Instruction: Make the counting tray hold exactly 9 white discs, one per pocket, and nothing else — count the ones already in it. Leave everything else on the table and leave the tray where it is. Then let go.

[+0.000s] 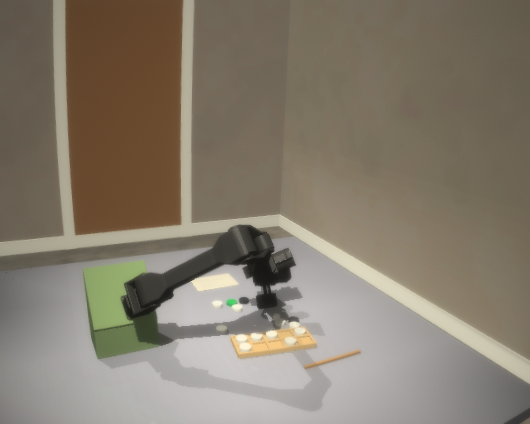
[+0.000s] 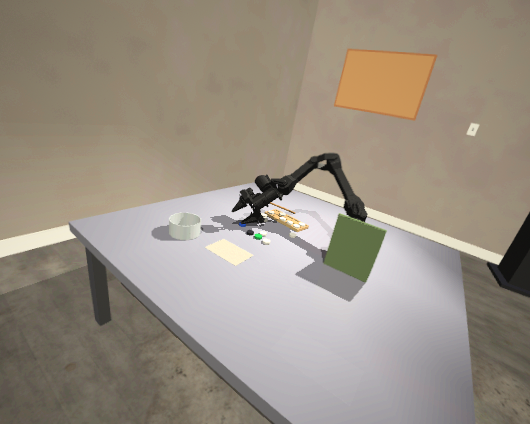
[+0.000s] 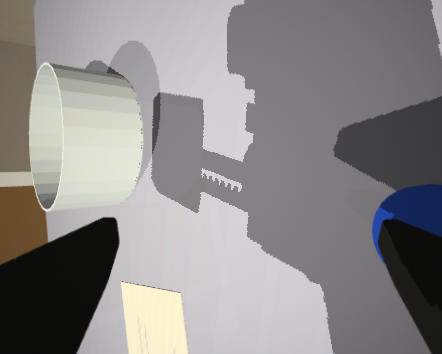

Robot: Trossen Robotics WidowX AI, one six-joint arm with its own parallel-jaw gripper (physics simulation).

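The orange counting tray point(image 1: 267, 352) point(image 2: 300, 228) has white discs in several pockets: three at the left of its back row, one at that row's right end and two in front. Another white disc point(image 1: 294, 325) lies at its back edge. Loose white discs point(image 1: 217, 304) point(image 2: 266, 242), a green disc point(image 1: 231, 302) point(image 2: 258, 236) and a black disc point(image 1: 244, 300) point(image 2: 250, 232) lie behind the tray. My gripper point(image 1: 266, 301) point(image 2: 239, 216) point(image 3: 248, 231) is open and low behind the tray. A blue disc point(image 2: 242, 225) point(image 3: 415, 205) is at one fingertip, partly hidden by it, not between the fingers.
A green block point(image 1: 115, 300) point(image 2: 355, 247) stands by the arm's base. A white round container point(image 2: 185, 230) point(image 3: 95, 135) stands beyond the gripper. A cream paper point(image 1: 215, 282) point(image 2: 230, 252) point(image 3: 155, 320) lies flat. An orange stick point(image 1: 332, 359) lies near the tray. A greyish disc point(image 1: 221, 328) lies left of the tray.
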